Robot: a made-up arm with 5 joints.
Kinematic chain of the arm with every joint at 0, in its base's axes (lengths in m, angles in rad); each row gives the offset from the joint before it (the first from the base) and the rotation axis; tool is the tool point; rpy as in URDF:
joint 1: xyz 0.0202 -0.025 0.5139 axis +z
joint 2: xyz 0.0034 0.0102 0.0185 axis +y
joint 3: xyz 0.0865 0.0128 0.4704 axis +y
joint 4: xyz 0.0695 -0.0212 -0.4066 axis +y
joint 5: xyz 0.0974 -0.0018 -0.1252 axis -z
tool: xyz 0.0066 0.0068 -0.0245 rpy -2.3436 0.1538 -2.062
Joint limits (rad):
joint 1: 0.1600..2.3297
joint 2: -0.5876..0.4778
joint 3: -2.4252..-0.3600
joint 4: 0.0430..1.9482
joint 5: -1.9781..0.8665
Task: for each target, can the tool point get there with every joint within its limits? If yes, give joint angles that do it. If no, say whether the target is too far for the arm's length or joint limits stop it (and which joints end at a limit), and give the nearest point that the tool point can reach.
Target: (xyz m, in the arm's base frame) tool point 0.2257 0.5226 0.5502
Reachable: yes | joints 1.1974 0.2602 -1.0469 1.1616 -0.2988
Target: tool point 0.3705 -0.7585 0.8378
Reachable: no: joint limits stop it (at a limit: joint 1, joint 2, joint 4, joint 5) | nearest point 0.2729 0.0151 0.8291 | short by 0.780 m
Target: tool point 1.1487 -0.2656 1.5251
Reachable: no: too far | nearest point 0.7916 0.0988 1.2525 | short by 0.579 m
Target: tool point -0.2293 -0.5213 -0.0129
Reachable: no: joint limits stop it (at a limit: joint 1, joint 2, joint 3) | nearest point -0.1166 0.1074 0.3696 | short by 0.744 m
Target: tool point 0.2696 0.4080 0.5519
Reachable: yes | joints 1.0329 0.1672 -0.9228 1.3401 -0.1461
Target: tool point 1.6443 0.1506 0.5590
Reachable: no: too far | nearest point 0.8824 0.1135 0.7585 | short by 0.788 m
